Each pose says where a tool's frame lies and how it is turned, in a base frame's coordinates. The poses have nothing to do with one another.
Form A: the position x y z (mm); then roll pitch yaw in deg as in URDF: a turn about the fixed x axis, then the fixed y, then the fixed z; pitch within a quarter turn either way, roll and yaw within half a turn.
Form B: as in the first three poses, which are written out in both.
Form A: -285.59 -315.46 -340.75 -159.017 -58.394 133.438
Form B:
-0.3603 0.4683 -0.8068 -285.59
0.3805 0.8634 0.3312 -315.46
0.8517 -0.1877 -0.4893 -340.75
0 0 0 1

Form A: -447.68 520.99 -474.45 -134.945 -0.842 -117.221
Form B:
-0.4574 -0.6329 0.6246 -447.68
-0.8892 0.3139 -0.3330 520.99
0.0147 -0.7077 -0.7064 -474.45
0 0 0 1

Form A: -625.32 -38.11 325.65 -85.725 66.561 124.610
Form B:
-0.2259 0.4583 -0.8596 -625.32
0.3274 -0.7954 -0.5101 -38.11
-0.9175 -0.3967 0.0297 325.65
0 0 0 1

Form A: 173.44 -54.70 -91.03 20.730 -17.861 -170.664
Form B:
-0.9392 0.2588 0.2256 173.44
-0.1544 -0.9053 0.3958 -54.70
0.3067 0.3369 0.8902 -91.03
0 0 0 1

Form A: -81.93 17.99 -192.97 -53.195 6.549 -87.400
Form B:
0.0451 0.5943 0.8030 -81.93
-0.9925 0.1184 -0.0319 17.99
-0.1141 -0.7955 0.5952 -192.97
0 0 0 1

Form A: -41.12 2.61 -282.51 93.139 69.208 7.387
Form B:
0.3520 0.9328 0.0776 -41.12
0.0456 0.0657 -0.9968 2.61
-0.9349 0.3544 -0.0194 -282.51
0 0 0 1

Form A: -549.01 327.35 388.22 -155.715 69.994 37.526
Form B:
0.2713 0.2487 -0.9298 -549.01
0.2084 -0.9583 -0.1955 327.35
-0.9397 -0.1407 -0.3118 388.22
0 0 0 1

